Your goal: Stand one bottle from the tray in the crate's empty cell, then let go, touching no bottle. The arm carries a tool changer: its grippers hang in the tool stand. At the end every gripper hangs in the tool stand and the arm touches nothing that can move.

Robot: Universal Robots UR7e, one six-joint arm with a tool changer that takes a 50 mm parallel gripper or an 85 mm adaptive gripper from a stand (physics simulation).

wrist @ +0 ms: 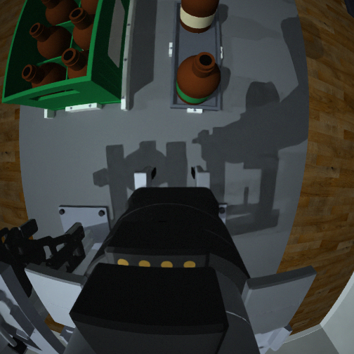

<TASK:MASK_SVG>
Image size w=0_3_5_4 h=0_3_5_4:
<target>brown bottle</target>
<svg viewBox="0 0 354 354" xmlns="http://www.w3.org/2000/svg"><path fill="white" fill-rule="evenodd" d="M29 29L29 34L34 39L37 39L37 50L47 59L60 56L65 49L70 48L72 34L63 26L52 25L46 27L36 22Z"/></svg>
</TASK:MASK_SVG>
